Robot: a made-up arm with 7 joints.
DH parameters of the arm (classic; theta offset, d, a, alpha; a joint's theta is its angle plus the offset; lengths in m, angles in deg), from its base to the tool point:
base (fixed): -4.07 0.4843 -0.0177 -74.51
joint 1: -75.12 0.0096 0.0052 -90
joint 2: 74 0.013 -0.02 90
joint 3: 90 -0.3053 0.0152 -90
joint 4: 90 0.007 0.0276 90
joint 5: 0 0.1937 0.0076 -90
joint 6: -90 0.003 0.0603 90
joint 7: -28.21 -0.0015 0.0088 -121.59
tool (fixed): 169.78 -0.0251 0 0
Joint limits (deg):
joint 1: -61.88..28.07
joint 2: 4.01..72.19
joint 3: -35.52..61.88
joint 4: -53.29..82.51
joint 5: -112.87..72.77
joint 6: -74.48..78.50
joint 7: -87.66..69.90
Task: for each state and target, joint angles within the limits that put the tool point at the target. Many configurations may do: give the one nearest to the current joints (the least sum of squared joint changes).
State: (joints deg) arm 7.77 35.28 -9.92 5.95 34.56 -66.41 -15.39
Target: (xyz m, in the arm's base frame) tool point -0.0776 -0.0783 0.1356
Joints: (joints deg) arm 26.96 6.38 -35.52 -1.47 36.20 -69.14 -12.98
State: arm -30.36 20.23 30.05 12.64 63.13 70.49 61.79
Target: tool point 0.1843 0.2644 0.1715
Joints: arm -16.61 9.25 32.68 -2.12 69.43 77.26 62.31
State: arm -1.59 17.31 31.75 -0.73 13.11 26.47 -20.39
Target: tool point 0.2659 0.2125 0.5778
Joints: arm -48.58 46.76 29.31 -27.36 11.72 21.15 -17.84
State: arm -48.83 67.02 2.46 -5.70 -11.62 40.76 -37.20
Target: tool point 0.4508 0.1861 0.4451
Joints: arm -61.88 39.44 2.20 21.00 -4.44 33.38 -4.41
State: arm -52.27 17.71 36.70 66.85 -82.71 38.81 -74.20
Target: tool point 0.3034 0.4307 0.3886
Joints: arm -57.36 57.78 41.98 69.58 -80.33 29.21 -73.81
